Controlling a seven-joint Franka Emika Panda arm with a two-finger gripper.
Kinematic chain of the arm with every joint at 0, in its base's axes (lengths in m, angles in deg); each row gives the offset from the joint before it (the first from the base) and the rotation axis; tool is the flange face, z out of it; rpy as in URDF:
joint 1: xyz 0 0 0.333 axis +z
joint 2: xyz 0 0 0 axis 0.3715 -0.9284 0
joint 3: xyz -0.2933 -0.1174 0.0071 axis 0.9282 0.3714 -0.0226
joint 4: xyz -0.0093 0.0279 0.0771 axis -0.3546 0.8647 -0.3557
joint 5: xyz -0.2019 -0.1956 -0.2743 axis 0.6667 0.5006 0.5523
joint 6: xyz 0 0 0 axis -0.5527 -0.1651 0.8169
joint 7: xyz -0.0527 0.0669 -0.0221 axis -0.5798 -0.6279 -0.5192
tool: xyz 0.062 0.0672 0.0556 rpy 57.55 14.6 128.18
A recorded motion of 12 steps. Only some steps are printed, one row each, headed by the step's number.
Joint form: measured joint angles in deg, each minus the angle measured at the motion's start. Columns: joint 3, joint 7, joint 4, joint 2, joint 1, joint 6, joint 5.
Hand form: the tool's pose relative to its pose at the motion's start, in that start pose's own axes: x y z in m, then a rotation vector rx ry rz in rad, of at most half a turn. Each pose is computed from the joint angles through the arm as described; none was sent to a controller.
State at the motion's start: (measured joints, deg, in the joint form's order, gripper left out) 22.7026 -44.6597 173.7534 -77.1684 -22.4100 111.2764 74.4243
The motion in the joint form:
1: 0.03 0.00 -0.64 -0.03 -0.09 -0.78 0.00
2: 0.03 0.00 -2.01 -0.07 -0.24 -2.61 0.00
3: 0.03 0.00 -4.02 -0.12 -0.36 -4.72 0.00
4: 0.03 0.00 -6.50 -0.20 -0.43 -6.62 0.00
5: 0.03 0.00 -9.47 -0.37 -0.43 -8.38 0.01
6: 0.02 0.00 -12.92 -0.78 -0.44 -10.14 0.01
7: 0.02 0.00 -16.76 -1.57 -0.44 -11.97 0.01
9: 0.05 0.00 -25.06 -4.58 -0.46 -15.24 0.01
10: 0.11 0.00 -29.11 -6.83 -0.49 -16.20 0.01
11: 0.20 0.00 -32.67 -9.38 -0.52 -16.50 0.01
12: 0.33 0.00 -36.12 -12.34 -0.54 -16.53 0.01
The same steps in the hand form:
1: 0.0014 -0.0002 -0.0038 -0.0017 -0.0024 0.0018
2: 0.0034 -0.0010 -0.0118 -0.0074 -0.0089 0.0037
3: 0.0062 -0.0032 -0.0245 -0.0088 -0.0112 0.0048
4: 0.0098 -0.0068 -0.0413 -0.0022 -0.0054 0.0049
5: 0.0138 -0.0118 -0.0618 0.0108 0.0073 0.0034
6: 0.0186 -0.0176 -0.0845 0.0267 0.0230 0.0019
7: 0.0239 -0.0241 -0.1073 0.0417 0.0381 0.0004
9: 0.0379 -0.0396 -0.1464 0.0659 0.0638 -0.0012
10: 0.0476 -0.0490 -0.1591 0.0755 0.0750 -0.0005
11: 0.0588 -0.0592 -0.1656 0.0833 0.0848 0.0012
12: 0.0716 -0.0705 -0.1670 0.0878 0.0918 0.0036

